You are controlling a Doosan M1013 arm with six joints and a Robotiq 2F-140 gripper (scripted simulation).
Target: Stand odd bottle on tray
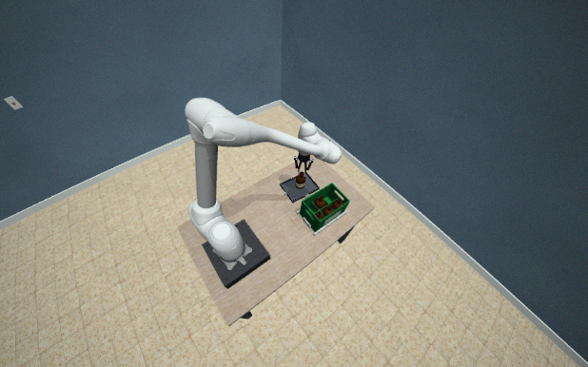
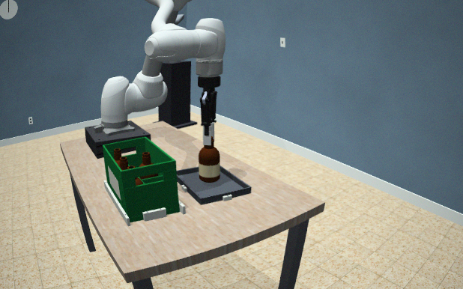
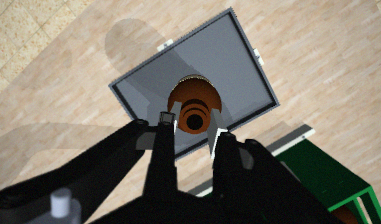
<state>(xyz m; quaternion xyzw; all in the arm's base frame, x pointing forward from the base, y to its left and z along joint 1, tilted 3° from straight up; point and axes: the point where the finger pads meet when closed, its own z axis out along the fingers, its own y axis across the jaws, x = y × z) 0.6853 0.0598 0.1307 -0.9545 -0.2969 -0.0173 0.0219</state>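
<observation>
My hand is 90 mm above the brown bottle. Also, from my hand: dark tray: 180 mm below; green crate: 270 mm to the right, 110 mm below, 60 mm behind.
</observation>
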